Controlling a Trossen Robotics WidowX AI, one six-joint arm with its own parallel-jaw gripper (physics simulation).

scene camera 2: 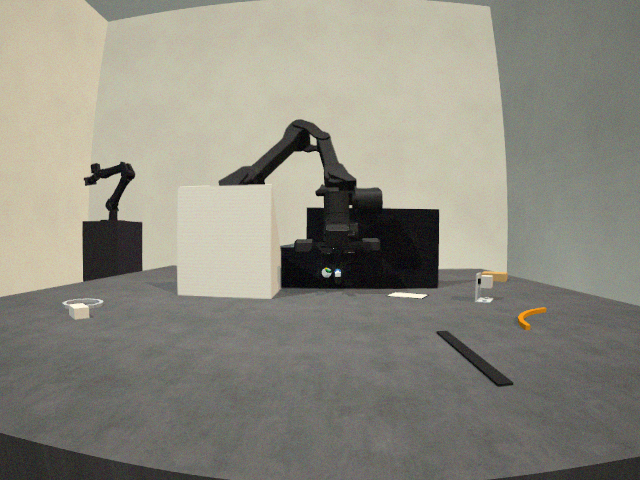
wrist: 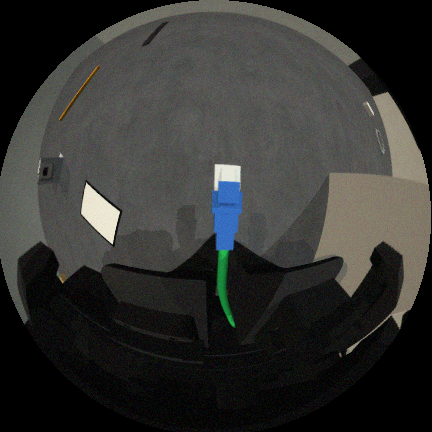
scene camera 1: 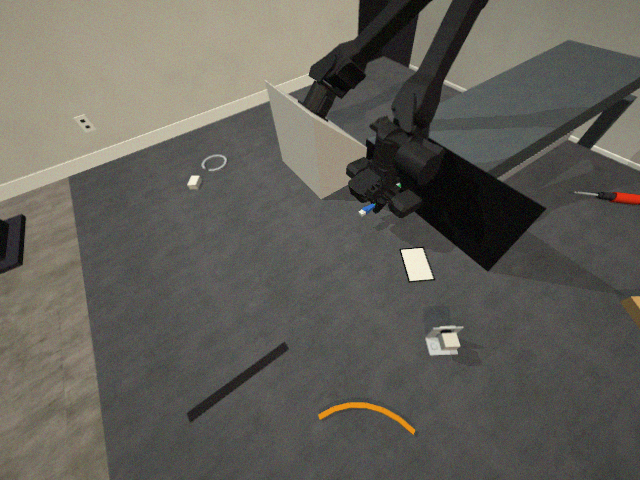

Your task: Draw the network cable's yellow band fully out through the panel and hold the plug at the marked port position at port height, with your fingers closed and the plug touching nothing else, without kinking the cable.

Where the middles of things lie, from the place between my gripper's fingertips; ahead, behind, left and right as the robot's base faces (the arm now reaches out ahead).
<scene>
Right now the blue plug (wrist: 226, 199) is 30 mm to the right of my hand and 30 mm above it. Also, from my hand: black-edged white card (scene camera 1: 415, 260) 160 mm ahead, 10 mm to the right, 20 mm below; dark strip (scene camera 1: 248, 373) 160 mm ahead, 430 mm to the right, 20 mm below.
</scene>
